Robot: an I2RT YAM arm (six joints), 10 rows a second.
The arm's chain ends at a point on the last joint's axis. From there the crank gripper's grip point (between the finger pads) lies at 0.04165 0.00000 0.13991 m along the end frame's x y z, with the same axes.
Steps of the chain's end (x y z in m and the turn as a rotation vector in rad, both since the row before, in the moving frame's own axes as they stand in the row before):
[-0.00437 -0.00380 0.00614 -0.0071 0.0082 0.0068]
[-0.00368 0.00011 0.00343 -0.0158 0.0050 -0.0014]
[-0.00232 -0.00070 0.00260 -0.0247 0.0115 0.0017]
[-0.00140 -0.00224 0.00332 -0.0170 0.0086 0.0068]
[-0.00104 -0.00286 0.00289 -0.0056 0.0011 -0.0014]
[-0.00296 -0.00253 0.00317 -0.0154 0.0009 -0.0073]
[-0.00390 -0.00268 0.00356 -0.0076 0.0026 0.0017]
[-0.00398 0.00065 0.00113 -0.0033 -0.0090 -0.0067]
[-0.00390 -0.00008 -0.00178 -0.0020 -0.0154 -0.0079]
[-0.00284 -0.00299 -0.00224 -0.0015 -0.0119 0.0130]
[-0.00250 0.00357 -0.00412 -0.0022 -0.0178 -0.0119]
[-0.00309 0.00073 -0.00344 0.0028 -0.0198 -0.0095]
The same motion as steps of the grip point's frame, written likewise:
[-0.00323 -0.00252 0.00579 -0.0071 0.0082 0.0068]
[-0.00298 0.00226 0.00320 -0.0158 0.0050 -0.0014]
[-0.00072 0.00282 0.00207 -0.0247 0.0115 0.0017]
[-0.00021 0.00042 0.00293 -0.0170 0.0086 0.0068]
[-0.00089 -0.00214 0.00284 -0.0056 0.0011 -0.0014]
[-0.00283 -0.00068 0.00312 -0.0154 0.0009 -0.0073]
[-0.00354 -0.00155 0.00345 -0.0076 0.0026 0.0017]
[-0.00524 0.00084 0.00150 -0.0033 -0.0090 -0.0067]
[-0.00606 -0.00012 -0.00116 -0.0020 -0.0154 -0.0079]
[-0.00451 -0.00225 -0.00175 -0.0015 -0.0119 0.0130]
[-0.00500 0.00340 -0.00340 -0.0022 -0.0178 -0.0119]
[-0.00587 -0.00005 -0.00264 0.0028 -0.0198 -0.0095]

